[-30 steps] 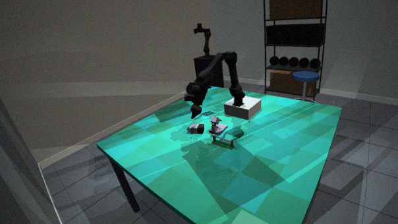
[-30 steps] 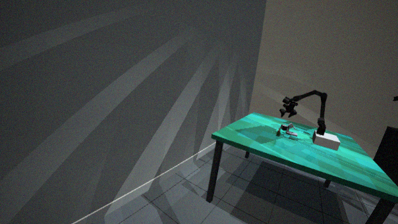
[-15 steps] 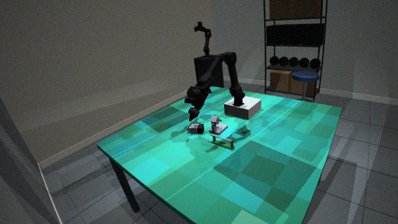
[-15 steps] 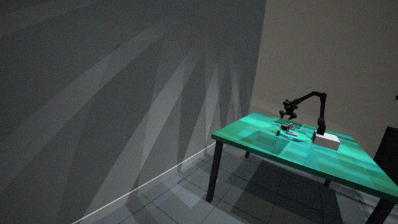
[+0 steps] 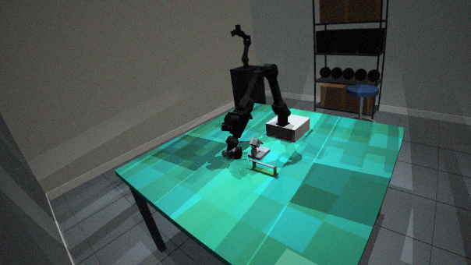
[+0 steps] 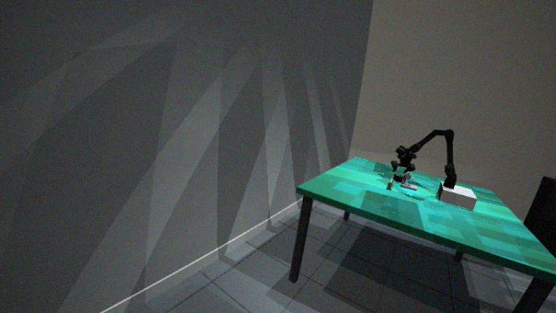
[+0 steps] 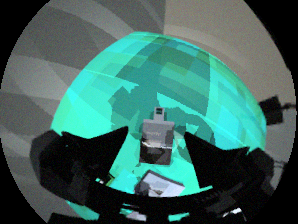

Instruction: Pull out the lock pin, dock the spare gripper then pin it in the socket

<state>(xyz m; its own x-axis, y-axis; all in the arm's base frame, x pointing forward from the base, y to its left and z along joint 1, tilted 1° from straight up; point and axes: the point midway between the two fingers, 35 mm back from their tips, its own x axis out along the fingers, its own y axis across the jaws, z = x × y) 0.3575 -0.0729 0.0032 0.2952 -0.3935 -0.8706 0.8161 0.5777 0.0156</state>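
The spare gripper lies 40 mm below my gripper tip and 10 mm behind it. Round my gripper tip: olive mount 250 mm to the left, 40 mm below, 10 mm behind; then grey mount 120 mm to the left, 100 mm behind, 10 mm below.
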